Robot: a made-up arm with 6 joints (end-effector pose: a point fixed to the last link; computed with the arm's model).
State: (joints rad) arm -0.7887 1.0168 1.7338 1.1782 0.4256 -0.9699
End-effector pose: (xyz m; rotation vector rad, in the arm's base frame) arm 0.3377 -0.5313 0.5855 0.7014 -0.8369 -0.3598
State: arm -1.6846 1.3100 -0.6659 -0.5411 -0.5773 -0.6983
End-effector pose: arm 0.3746 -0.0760 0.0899 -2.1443 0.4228 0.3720
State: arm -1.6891 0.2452 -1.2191 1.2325 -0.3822 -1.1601
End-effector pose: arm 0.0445 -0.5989 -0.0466 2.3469 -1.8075 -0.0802
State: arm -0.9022 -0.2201 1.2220 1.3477 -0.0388 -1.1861
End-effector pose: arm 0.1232 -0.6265 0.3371 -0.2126 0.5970 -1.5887
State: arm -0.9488 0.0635 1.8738 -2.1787 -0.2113 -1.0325
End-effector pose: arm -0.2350 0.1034 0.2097 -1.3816 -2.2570 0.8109
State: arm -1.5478 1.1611 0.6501 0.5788 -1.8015 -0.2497
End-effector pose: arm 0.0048 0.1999 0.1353 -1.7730 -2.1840 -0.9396
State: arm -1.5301 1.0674 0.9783 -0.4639 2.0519 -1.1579
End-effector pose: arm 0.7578 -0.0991 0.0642 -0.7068 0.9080 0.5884
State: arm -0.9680 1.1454 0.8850 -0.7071 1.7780 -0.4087
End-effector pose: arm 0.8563 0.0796 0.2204 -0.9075 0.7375 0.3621
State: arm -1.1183 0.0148 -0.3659 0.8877 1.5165 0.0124
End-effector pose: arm -0.3798 -0.4632 -0.1293 0.8258 1.6786 -1.9094
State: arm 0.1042 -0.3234 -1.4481 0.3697 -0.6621 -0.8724
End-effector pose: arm 0.2925 0.4922 -0.1059 -1.9387 -0.2075 1.2148
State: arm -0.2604 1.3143 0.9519 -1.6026 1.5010 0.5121
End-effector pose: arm 0.6171 0.4049 0.5919 -1.2111 -0.1354 0.0348
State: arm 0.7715 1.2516 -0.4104 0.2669 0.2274 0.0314
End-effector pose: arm 0.4131 0.1708 0.9173 0.2522 -0.8832 0.0965
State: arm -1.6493 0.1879 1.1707 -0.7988 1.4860 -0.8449
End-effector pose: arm 0.6369 -0.3864 0.0908 -0.3364 0.8088 0.1629
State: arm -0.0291 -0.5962 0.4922 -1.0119 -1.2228 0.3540
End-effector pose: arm 0.5484 0.0159 0.3082 0.9083 -0.5134 0.5110
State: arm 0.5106 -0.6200 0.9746 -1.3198 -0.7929 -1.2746
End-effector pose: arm 0.0009 -0.0382 0.4711 0.4817 -2.0841 0.2658
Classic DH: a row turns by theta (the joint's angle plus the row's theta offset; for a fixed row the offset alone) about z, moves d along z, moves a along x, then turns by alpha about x. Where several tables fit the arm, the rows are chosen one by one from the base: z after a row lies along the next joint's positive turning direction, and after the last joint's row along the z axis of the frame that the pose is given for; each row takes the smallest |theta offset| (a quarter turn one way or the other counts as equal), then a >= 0, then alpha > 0; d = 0 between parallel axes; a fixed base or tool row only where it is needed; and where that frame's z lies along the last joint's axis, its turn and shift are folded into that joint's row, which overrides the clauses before.
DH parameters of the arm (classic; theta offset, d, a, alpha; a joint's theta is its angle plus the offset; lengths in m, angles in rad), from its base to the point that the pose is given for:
base (fixed): 0.6236 0.4729 0.0701 0.5639
joint 1: -0.7051 -0.1518 0.2247 1.122
joint 2: -1.3404 -0.0082 0.039 -1.146
joint 3: -1.5197 0.1161 -0.1051 -1.4585
joint 4: 1.1432 0.1652 -0.0183 -1.5708
joint 5: -0.8087 0.1549 -0.0917 0.9485
joint 6: 1.1153 0.0746 -0.3896 -1.8649
tool (fixed): -2.2328 0.2076 0 0

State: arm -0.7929 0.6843 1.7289 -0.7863 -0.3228 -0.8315
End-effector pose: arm -0.2308 -0.0516 0.5075 -0.4294 -2.2314 -0.1032
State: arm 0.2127 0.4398 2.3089 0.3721 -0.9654 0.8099
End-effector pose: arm 0.6060 0.0817 0.2993 3.0131 -0.6519 0.0710
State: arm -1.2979 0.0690 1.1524 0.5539 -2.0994 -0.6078
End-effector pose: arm 0.3317 0.2571 0.2974 -2.1922 -1.1565 -1.8811
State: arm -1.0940 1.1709 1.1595 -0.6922 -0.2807 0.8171
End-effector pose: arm 0.4176 -0.0704 0.6443 0.0625 -0.6873 0.4494
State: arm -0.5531 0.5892 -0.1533 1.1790 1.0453 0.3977
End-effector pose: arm 0.2428 -0.4679 -0.1034 1.0181 0.6669 -1.4137
